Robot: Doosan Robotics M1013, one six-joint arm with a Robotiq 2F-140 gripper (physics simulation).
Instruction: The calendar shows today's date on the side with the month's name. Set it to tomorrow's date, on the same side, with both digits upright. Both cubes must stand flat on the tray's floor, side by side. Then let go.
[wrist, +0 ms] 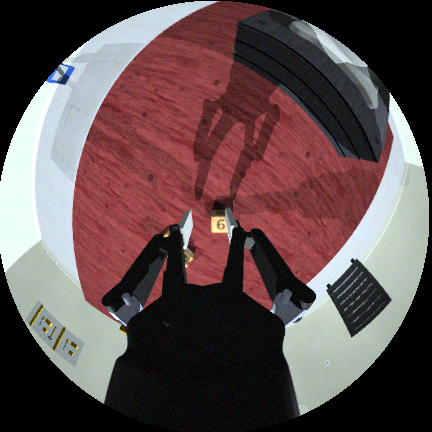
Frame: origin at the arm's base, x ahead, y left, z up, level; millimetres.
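Seen in the pictures: gripper, between the fingertips: (208, 216).
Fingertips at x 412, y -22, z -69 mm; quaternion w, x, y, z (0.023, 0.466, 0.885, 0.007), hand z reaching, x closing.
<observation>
A point is followed by its place in that frame.
My gripper (208, 216) @(x 412, y -22, z -69 mm) points down over the red wood-grained table top (150, 125) @(x 331, y -190, z -103 mm), its fingers partly open with nothing between them. A light wooden cube (219, 224) @(x 416, y 1, z -73 mm) rests below the fingertips, nearer the right one, which hides part of its right side. The face towards the view shows a dark digit that reads as 6 in this view; its top lies in shadow. Small wooden parts of the calendar (188, 258) @(x 517, y -8, z -83 mm) show beside and behind the left finger. The rest of it is hidden by the finger, so its tray, the month's name and the other cube's digit cannot be read.
A large dark ridged block (305, 85) @(x 146, y -14, z -45 mm) stands at the upper right. A pale border runs round the table top. Beyond it lie a black slatted rack (353, 260) at the right, a grey panel with yellow marks (61, 334) at the lower left and a blue-edged item (61, 73) at the upper left.
</observation>
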